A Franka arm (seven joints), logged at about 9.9 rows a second.
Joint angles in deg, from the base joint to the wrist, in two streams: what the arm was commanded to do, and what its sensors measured. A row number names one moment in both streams.
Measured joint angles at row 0: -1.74 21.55 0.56 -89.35 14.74 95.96 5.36
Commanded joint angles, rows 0 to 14: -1.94 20.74 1.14 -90.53 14.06 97.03 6.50; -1.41 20.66 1.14 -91.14 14.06 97.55 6.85; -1.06 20.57 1.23 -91.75 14.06 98.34 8.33; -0.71 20.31 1.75 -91.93 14.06 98.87 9.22; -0.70 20.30 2.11 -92.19 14.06 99.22 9.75; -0.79 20.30 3.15 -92.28 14.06 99.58 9.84; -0.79 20.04 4.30 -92.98 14.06 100.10 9.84; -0.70 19.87 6.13 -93.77 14.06 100.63 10.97; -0.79 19.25 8.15 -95.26 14.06 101.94 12.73; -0.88 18.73 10.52 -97.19 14.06 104.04 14.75; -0.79 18.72 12.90 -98.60 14.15 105.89 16.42; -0.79 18.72 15.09 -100.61 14.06 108.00 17.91; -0.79 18.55 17.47 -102.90 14.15 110.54 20.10; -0.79 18.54 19.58 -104.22 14.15 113.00 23.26; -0.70 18.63 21.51 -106.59 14.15 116.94 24.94
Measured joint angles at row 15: 0.04 21.14 18.99 -101.95 14.64 113.08 22.01
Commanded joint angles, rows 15 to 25: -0.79 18.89 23.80 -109.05 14.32 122.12 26.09; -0.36 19.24 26.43 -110.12 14.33 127.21 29.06; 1.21 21.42 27.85 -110.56 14.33 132.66 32.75; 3.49 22.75 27.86 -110.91 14.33 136.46 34.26; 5.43 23.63 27.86 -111.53 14.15 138.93 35.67; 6.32 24.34 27.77 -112.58 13.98 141.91 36.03; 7.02 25.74 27.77 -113.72 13.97 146.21 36.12; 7.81 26.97 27.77 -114.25 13.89 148.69 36.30; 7.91 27.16 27.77 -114.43 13.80 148.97 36.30; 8.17 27.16 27.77 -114.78 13.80 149.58 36.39; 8.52 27.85 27.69 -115.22 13.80 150.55 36.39
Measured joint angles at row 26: 8.11 28.21 27.55 -113.92 14.58 148.83 35.15
